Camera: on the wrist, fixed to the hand. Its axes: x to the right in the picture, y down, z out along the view.
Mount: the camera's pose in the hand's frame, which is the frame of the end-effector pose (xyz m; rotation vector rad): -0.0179 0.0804 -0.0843 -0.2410 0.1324 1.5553
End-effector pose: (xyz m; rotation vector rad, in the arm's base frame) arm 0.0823 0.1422 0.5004 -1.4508 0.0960 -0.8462
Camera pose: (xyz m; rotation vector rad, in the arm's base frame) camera 0.0599 0.0739 0.4070 -1.0700 1.2670 0.3814
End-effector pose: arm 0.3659 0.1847 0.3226 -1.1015 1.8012 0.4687
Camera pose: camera 0.2573 0.1760 0.3675 0.3986 2.4737 1.5221
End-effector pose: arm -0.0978 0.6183 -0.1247 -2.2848 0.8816 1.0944
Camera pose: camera -0.1203 0.5157 -0.0712 1.1258 -2.1384 -1.1691
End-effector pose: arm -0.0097 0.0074 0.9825 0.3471 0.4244 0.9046
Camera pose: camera -0.1155 0.0483 0.9505 0.3665 0.0828 2.4787
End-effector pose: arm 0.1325 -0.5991 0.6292 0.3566 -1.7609 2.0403
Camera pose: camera 0.1170 -0.5276 0.5368 1.1047 1.5886 -1.5883
